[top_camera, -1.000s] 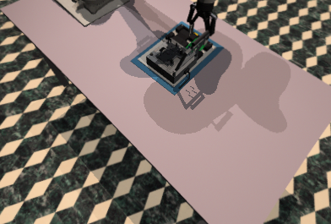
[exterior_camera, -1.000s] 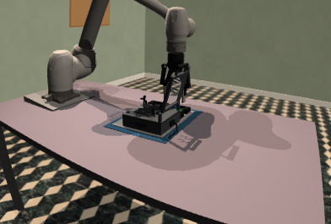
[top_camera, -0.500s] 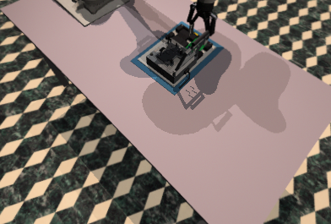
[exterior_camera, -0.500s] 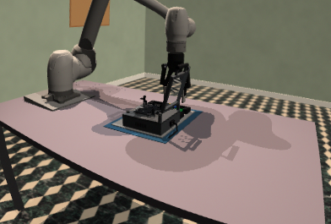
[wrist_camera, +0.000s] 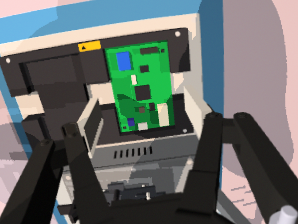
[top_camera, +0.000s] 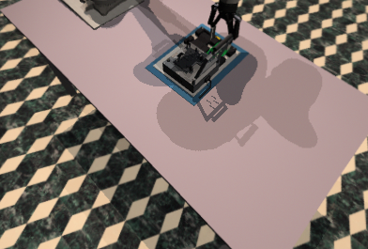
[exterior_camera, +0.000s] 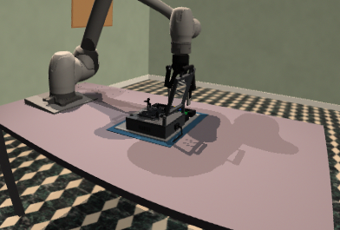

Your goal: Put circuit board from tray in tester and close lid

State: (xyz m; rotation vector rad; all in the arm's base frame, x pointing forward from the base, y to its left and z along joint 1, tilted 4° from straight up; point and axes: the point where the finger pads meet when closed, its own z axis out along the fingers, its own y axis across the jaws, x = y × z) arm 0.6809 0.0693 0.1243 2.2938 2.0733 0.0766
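Right now the green circuit board is 70 mm below my hand. Round my hand: clear lid: 180 mm to the right, 90 mm above, 70 mm ahead; black tester: 130 mm to the right, 20 mm behind, 20 mm above.
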